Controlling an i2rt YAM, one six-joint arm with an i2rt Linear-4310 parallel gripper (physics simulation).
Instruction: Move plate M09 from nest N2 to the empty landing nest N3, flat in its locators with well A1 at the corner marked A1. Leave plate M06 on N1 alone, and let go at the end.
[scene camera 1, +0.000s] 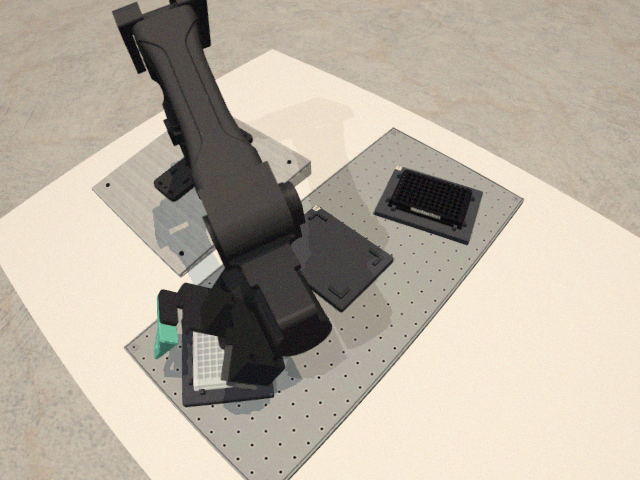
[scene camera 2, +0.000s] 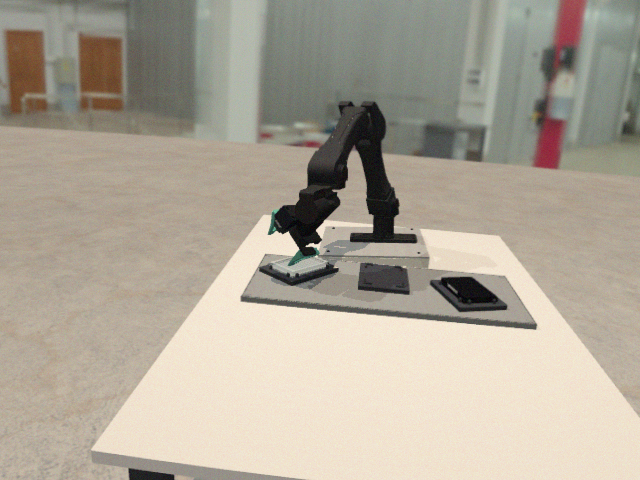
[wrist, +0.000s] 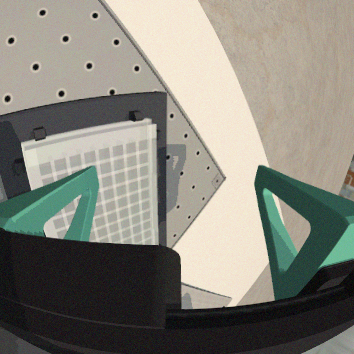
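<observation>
A white gridded plate (scene camera 1: 206, 359) (scene camera 2: 305, 267) (wrist: 120, 185) lies in a dark nest (scene camera 1: 230, 397) (scene camera 2: 292, 280) (wrist: 80, 112). The empty dark nest (scene camera 1: 351, 258) (scene camera 2: 385, 280) is in the middle, with a pale corner tag in scene camera 1. A black plate (scene camera 1: 431, 196) (scene camera 2: 470, 289) sits in the nest (scene camera 1: 410, 220) (scene camera 2: 483, 305) on the right. Plate names are not readable. My gripper (scene camera 2: 280, 249) (wrist: 176, 173) is open and tilted, one green finger over the white plate, the other outside its edge. Nothing is between the fingers. The arm hides part of this plate in scene camera 1.
The nests stand on a grey perforated board (scene camera 1: 310, 397) (scene camera 2: 330, 298) (wrist: 50, 50). The arm's metal base plate (scene camera 1: 134, 191) (scene camera 2: 336, 249) lies behind it on the cream table (scene camera 1: 491, 361) (scene camera 2: 336, 387) (wrist: 235, 165). A board corner shows between the fingers in the wrist view.
</observation>
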